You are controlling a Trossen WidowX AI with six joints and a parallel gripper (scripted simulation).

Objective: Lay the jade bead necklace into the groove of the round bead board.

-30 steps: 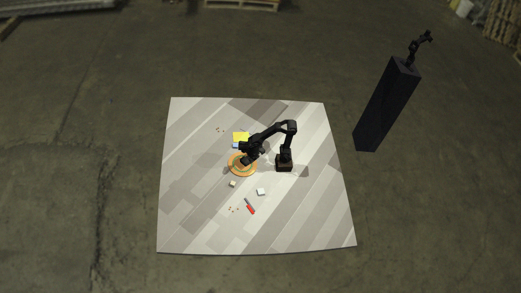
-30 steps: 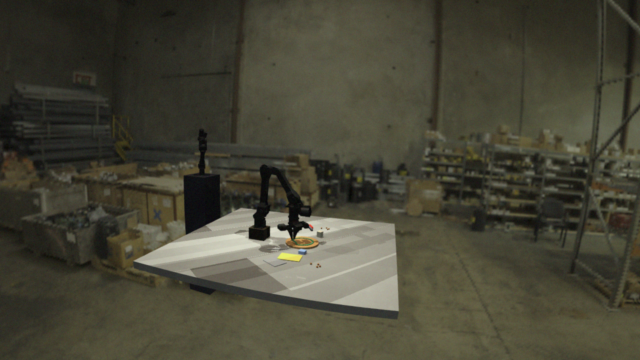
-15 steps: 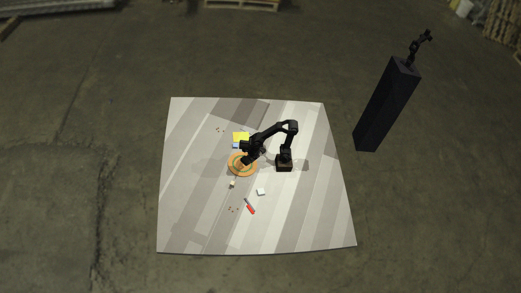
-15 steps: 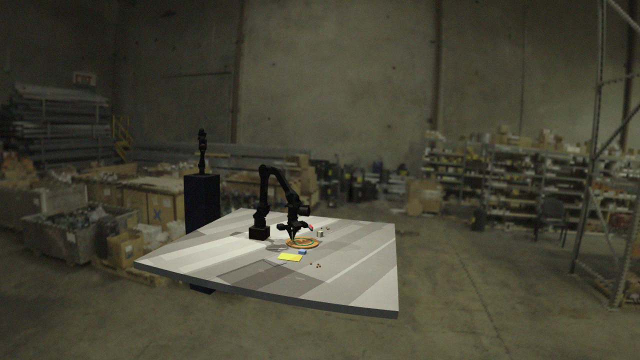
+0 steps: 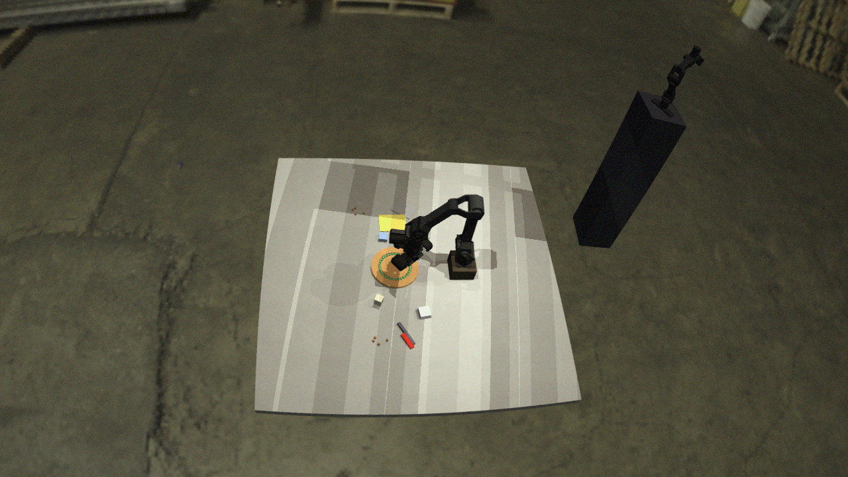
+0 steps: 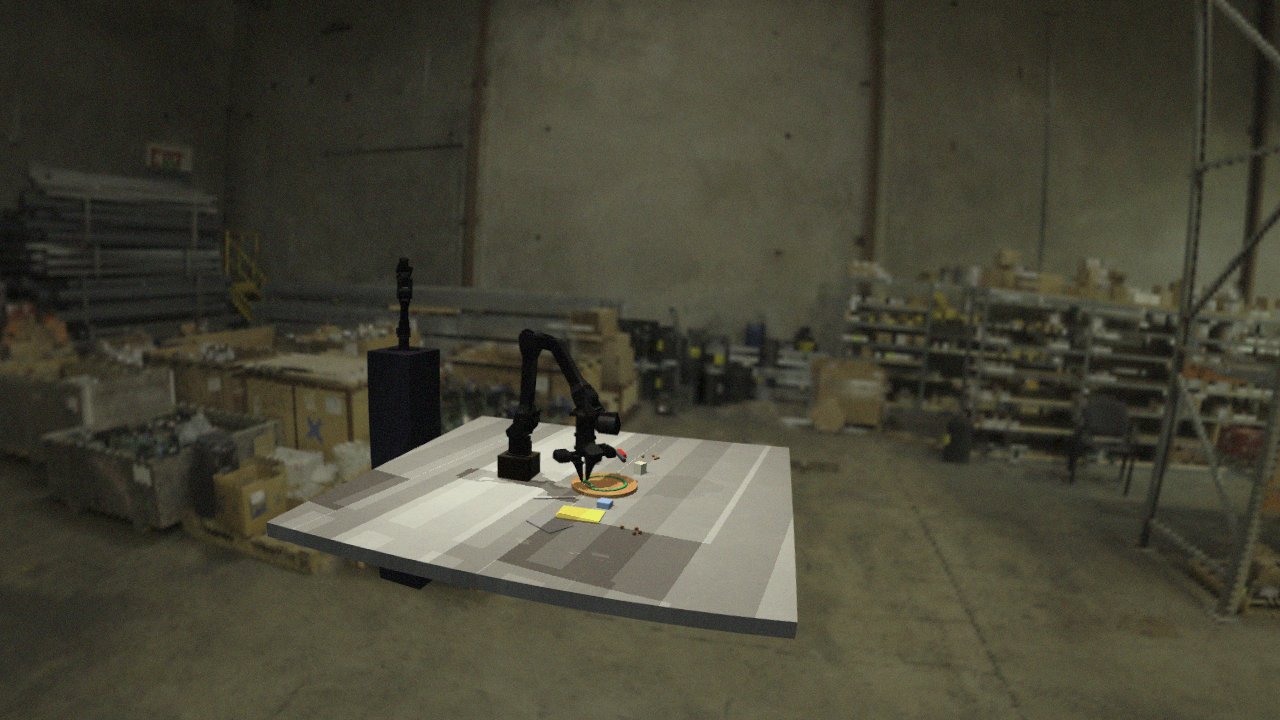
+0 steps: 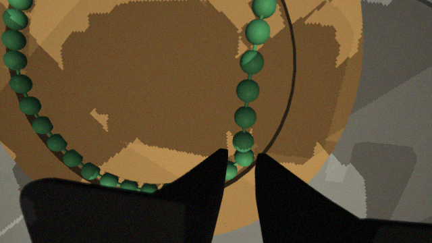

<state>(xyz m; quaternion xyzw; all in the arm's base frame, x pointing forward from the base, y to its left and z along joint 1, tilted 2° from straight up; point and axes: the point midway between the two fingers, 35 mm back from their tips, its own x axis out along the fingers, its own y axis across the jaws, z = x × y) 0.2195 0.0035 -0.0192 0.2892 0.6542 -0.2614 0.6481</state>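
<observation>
My gripper tip is 140 mm to the left of the blue block, 120 mm short of it and 10 mm above it. From my gripper tip the other things lie so: yellow pad 230 mm to the right, 80 mm ahead, 10 mm below; then white strip 140 mm to the right, 40 mm behind, 10 mm below; then cream cube 180 mm to the left, 120 mm ahead.
</observation>
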